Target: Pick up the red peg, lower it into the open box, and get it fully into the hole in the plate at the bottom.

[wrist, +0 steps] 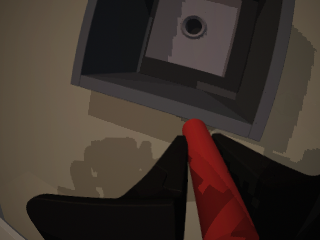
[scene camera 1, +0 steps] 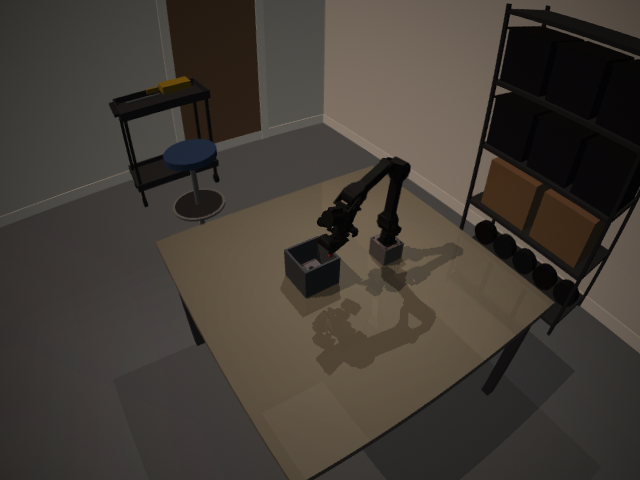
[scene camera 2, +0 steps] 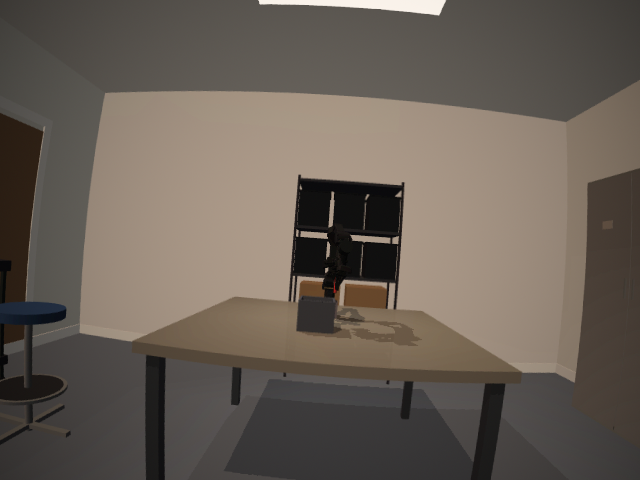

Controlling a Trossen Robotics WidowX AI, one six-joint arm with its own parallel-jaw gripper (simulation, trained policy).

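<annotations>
A dark grey box is visible in the wrist view (110, 58), and scene camera 1 and scene camera 2 show it too. On the box, (scene camera 1: 294, 272) and (scene camera 2: 315, 314) are the same spot.
</annotations>
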